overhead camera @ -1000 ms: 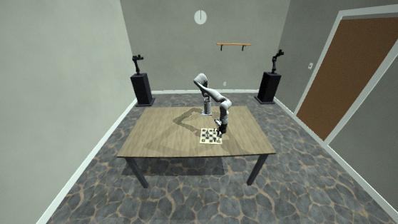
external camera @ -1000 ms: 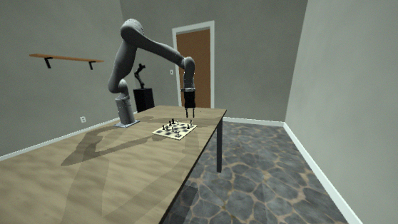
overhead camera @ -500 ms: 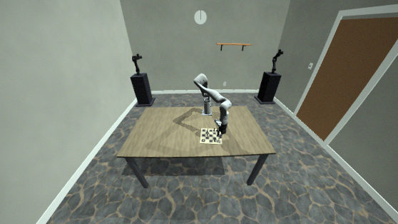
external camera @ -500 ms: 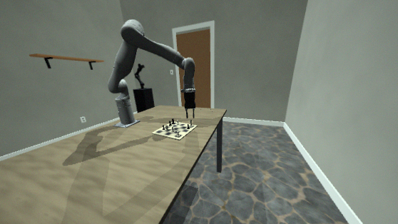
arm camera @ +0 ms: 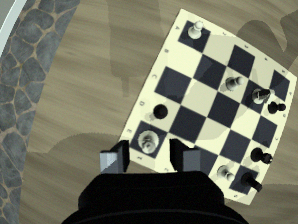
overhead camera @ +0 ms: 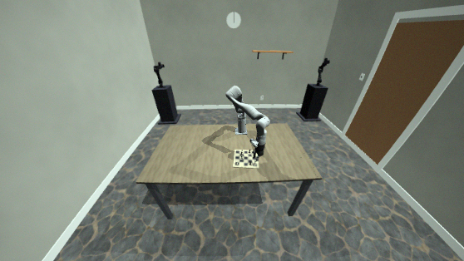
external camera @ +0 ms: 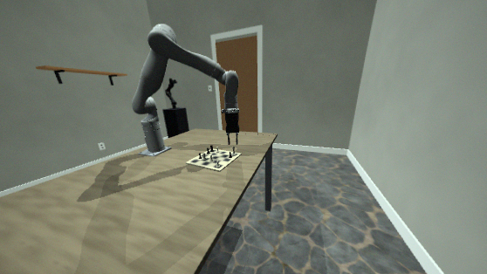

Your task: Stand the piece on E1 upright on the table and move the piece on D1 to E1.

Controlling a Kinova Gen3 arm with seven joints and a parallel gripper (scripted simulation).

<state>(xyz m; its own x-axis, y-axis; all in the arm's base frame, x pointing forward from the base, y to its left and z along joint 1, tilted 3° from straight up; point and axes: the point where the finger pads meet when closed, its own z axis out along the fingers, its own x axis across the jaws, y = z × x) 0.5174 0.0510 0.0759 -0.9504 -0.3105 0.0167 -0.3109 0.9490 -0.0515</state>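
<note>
Now: the white piece 60 mm below my hand. Round my hand: chessboard 80 mm below, 80 mm behind, 70 mm to the right.
</note>
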